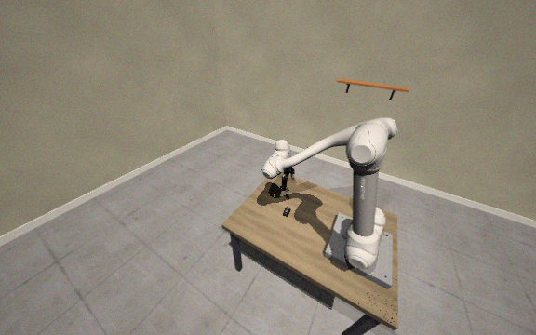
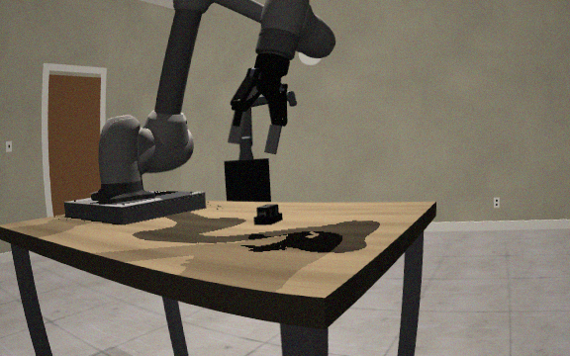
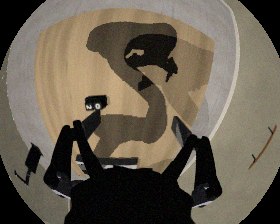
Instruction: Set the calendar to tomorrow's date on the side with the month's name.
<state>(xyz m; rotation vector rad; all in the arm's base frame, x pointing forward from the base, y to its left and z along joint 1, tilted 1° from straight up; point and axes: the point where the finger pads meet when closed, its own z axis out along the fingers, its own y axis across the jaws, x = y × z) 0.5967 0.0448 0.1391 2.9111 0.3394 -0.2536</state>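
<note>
Right now my hand is 7 cm past the dark cube, 9 cm to the right of it and 16 cm above it. Round my hand: dark calendar tray: 8 cm behind, 11 cm to the left, 18 cm below.
</note>
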